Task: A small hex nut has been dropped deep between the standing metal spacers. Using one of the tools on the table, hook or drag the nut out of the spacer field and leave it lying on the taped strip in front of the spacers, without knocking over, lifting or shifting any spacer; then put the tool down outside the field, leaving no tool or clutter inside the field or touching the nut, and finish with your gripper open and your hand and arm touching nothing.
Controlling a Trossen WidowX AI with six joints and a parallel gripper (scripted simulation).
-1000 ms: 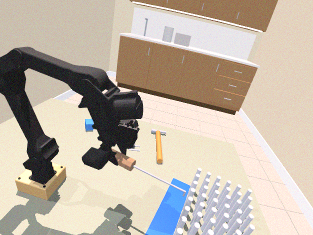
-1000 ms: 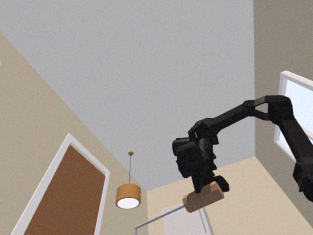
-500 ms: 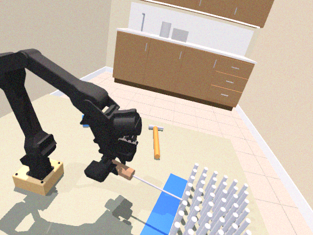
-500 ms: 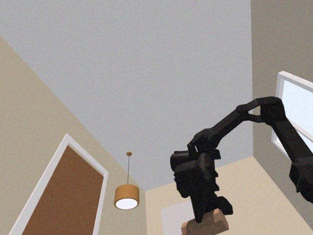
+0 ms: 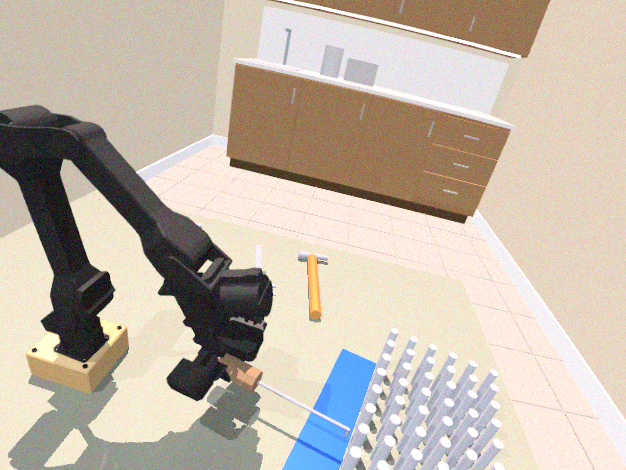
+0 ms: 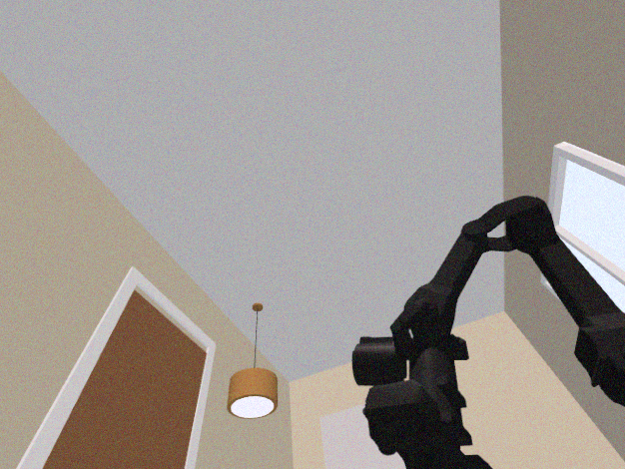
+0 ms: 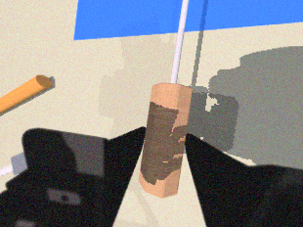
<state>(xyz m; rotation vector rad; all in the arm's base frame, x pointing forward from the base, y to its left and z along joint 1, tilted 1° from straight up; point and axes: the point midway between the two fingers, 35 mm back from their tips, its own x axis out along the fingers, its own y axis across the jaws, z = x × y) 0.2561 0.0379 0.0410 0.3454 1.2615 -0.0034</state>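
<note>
My gripper tip is now 180 mm short of the blue taped strip and 60 mm above it. Round my gripper tip: hex nut: 330 mm ahead, 70 mm to the right, 60 mm below; then wooden-handled hook tool: 100 mm ahead, 20 mm to the right; then small wrench: 460 mm to the left, 300 mm behind, 60 mm below.
</note>
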